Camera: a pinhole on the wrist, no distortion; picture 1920 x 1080 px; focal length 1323.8 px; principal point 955.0 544.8 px. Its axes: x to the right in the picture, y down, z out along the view. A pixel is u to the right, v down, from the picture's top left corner.
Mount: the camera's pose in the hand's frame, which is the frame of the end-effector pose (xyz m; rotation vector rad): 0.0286 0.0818 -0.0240 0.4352 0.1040 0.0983
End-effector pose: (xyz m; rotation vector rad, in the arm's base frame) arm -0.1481 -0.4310 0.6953 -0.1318 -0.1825 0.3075
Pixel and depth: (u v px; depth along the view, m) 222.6 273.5 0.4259
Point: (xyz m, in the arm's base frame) -0.2951 -0.6325 1.0367
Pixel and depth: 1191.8 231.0 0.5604
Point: 0.0365 -0.5694 1.1747
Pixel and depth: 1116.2 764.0 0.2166
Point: -0.1191 -0.3621 0.8833
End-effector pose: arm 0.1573 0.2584 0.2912 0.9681 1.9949 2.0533
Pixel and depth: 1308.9 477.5 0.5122
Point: 0.1434 0.7461 0.2130
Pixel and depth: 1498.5 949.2 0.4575
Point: 0.1879 0.7545 0.3892
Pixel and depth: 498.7 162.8 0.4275
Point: 0.2898 0.5324 0.0388
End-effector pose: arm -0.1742 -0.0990 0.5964 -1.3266 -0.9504 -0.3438
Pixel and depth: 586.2 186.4 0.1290
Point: -0.2039 -0.0237 0.6057
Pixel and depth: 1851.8 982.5 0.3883
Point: -0.0712 0.3451 0.7779
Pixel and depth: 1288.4 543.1 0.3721
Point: -0.2360 0.2132 0.7468
